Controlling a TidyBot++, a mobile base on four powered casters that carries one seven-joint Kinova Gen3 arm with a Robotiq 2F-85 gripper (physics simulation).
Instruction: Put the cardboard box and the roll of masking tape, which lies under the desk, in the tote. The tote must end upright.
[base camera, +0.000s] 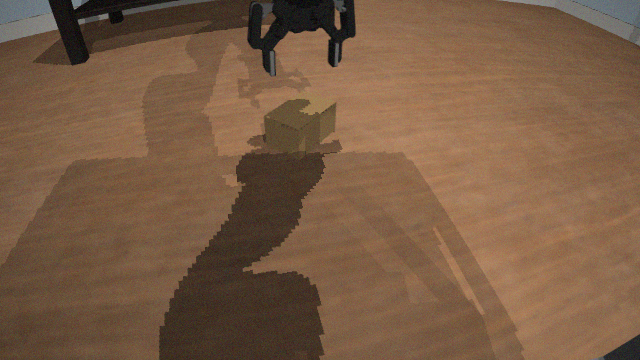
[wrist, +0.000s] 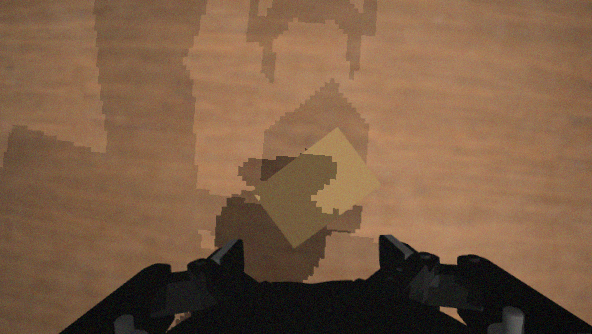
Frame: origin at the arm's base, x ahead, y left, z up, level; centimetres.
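Where they show: gripper, between the fingertips: (base camera: 303, 69) (wrist: 310, 252).
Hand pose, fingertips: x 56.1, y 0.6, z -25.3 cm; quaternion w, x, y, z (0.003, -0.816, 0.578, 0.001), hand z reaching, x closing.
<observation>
After its pixels a point has its place.
The cardboard box (base camera: 292, 127) {y 2.2, x 54.0, z -33.9 cm} (wrist: 300, 195) {y 2.2, x 58.3, z -33.8 cm}, yellowish brown, rests on the wooden floor, partly in shadow. In the wrist view it is turned at an angle to the fingers and lies ahead of them, around the middle of the view. My gripper (base camera: 303, 64) {y 0.6, x 56.1, z -25.3 cm} (wrist: 310, 252) {y 0.6, x 56.1, z -25.3 cm} is open, with empty space between its fingers. It hangs above the floor, and in the base camera view it shows above and behind the box, apart from it. The tote and the roll of masking tape do not show in either view.
A dark piece of furniture with a leg (base camera: 70, 35) {y 75.4, x 107.0, z -29.7 cm} and a low crossbar stands at the back left in the base camera view. Pale baseboards and blue walls show at the back corners. Shadows of the arm and base fall across the floor.
</observation>
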